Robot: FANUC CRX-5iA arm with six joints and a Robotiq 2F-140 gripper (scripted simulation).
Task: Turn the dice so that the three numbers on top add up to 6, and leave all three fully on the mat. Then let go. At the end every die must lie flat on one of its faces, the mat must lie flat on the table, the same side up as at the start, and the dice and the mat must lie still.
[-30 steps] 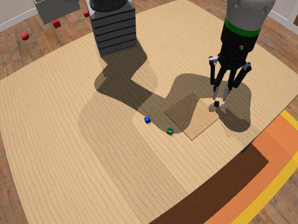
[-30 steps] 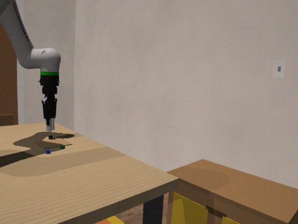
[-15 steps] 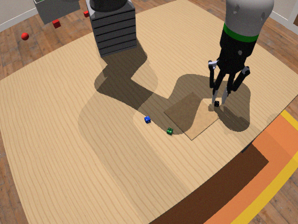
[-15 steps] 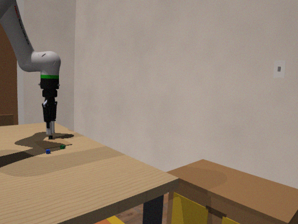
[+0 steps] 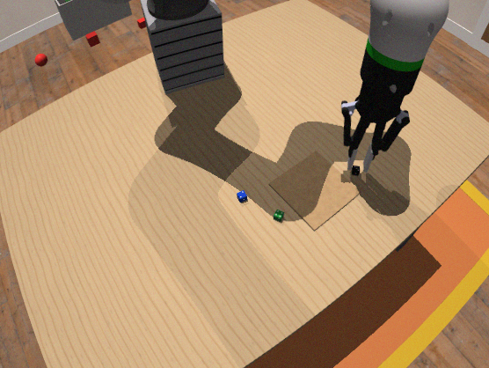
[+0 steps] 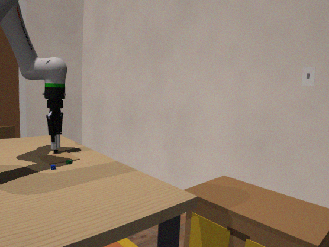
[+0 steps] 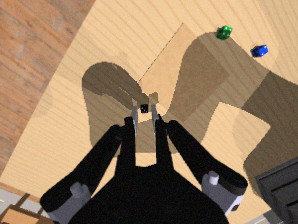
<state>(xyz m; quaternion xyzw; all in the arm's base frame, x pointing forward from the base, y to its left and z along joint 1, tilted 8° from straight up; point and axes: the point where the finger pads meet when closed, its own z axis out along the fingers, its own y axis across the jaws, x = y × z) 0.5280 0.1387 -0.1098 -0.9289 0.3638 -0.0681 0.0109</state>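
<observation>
My hand is 5 cm above the black die. From my hand the other things lie so: green die (1 cm behind, 20 cm to the right, 5 cm below); blue die (8 cm behind, 24 cm to the right, 5 cm below); tan mat (2 cm behind, 10 cm to the right, 5 cm below).
</observation>
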